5 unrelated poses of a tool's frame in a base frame.
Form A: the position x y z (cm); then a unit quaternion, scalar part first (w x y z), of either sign.
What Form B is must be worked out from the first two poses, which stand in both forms.
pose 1, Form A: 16.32, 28.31, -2.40, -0.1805, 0.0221, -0.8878, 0.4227
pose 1, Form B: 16.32, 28.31, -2.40, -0.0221, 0.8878, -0.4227, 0.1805
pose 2, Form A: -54.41, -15.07, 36.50, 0.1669, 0.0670, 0.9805, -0.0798
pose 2, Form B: -54.41, -15.07, 36.50, 0.0670, 0.9805, -0.0798, 0.1669
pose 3, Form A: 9.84, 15.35, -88.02, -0.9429, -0.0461, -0.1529, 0.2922
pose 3, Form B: 9.84, 15.35, -88.02, 0.0461, 0.1529, -0.2922, 0.9429
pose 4, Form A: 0.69, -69.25, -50.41, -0.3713, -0.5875, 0.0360, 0.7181
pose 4, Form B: 0.69, -69.25, -50.41, 0.5875, -0.0360, -0.7181, 0.3713
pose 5, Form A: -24.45, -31.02, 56.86, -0.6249, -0.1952, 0.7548, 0.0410
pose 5, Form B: -24.45, -31.02, 56.86, 0.1952, -0.7548, -0.0410, 0.6249
